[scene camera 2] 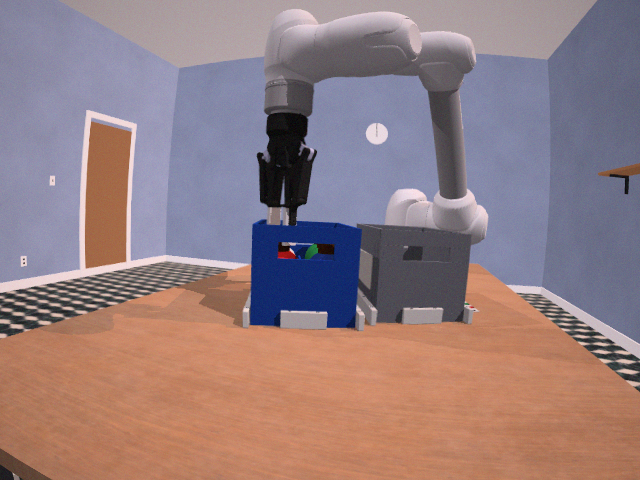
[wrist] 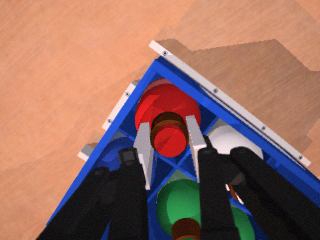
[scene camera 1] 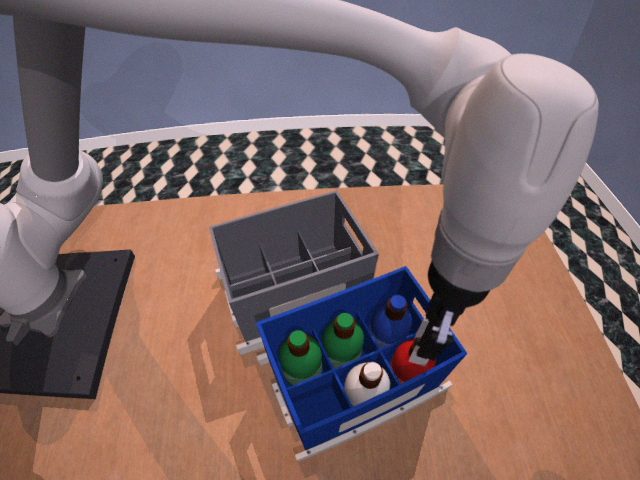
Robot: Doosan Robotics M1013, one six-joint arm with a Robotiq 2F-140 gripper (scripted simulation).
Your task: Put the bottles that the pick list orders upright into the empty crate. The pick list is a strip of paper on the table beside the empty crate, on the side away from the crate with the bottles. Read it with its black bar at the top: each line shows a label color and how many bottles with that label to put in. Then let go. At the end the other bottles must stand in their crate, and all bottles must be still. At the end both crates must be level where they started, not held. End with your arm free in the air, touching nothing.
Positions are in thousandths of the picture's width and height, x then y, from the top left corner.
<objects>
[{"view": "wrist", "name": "my gripper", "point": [530, 552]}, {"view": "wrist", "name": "red bottle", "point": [508, 435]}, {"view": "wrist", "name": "white bottle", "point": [698, 573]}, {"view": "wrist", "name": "blue bottle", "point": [342, 660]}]
</objects>
